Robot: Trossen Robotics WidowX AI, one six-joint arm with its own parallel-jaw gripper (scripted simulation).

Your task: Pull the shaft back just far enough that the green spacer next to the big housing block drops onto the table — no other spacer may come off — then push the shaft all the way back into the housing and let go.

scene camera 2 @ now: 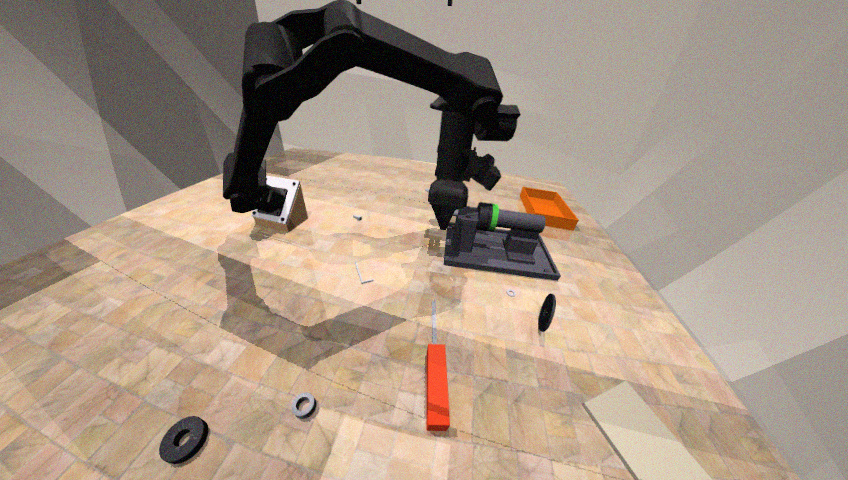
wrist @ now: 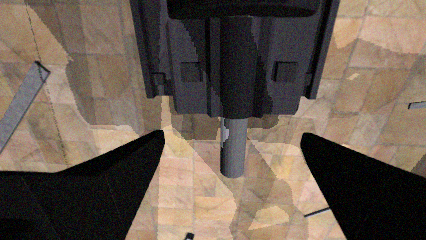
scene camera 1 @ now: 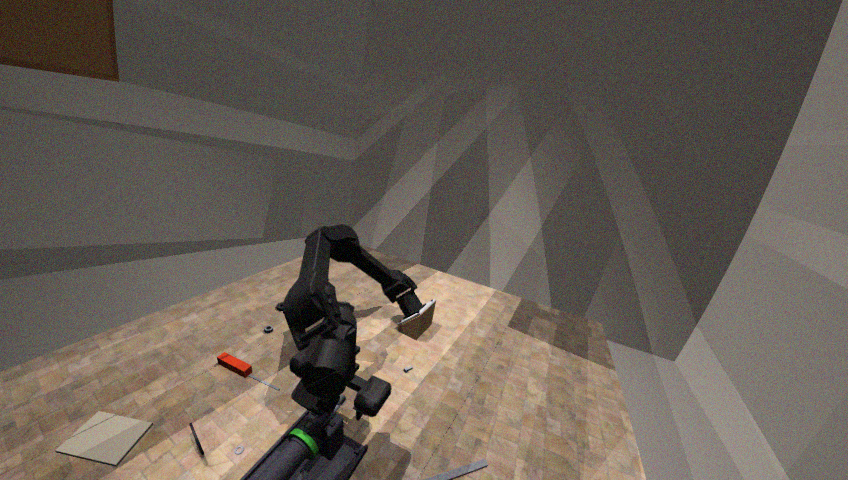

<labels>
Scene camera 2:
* gripper
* red-handled screwdriver
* orange tray
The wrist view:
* gripper
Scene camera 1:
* gripper
</labels>
